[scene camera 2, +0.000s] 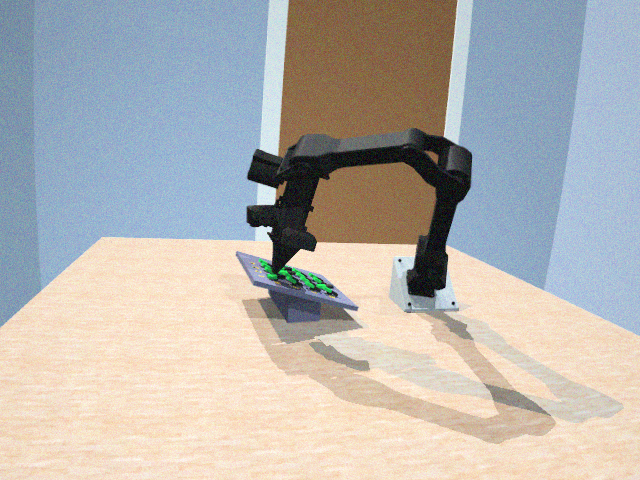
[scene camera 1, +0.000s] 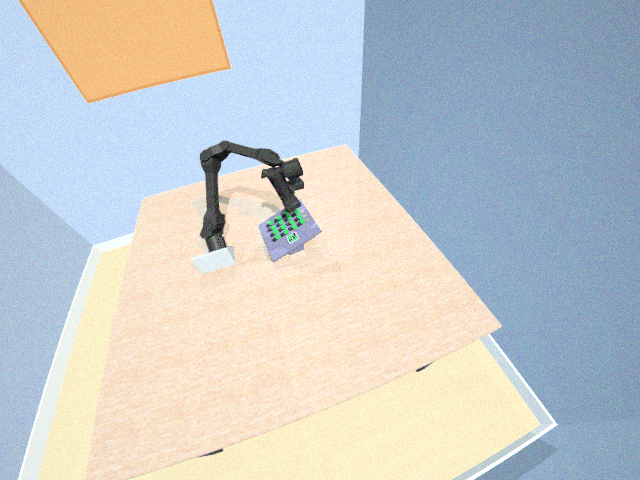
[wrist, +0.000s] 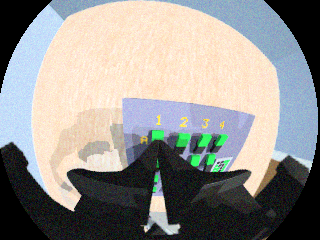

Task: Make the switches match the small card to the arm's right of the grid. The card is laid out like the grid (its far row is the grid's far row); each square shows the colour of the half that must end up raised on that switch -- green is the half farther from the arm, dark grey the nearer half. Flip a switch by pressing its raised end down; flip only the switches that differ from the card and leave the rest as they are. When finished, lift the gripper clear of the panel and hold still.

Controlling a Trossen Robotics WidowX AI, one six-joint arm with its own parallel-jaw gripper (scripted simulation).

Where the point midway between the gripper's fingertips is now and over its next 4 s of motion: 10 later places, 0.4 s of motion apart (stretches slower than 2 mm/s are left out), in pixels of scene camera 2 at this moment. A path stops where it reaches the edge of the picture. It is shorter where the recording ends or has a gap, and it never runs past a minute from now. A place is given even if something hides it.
My gripper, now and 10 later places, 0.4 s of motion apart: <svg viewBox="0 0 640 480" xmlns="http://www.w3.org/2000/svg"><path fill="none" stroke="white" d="M274 272L280 242L274 257L270 264L270 267L269 268L269 268L269 269L276 256L289 249L290 264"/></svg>
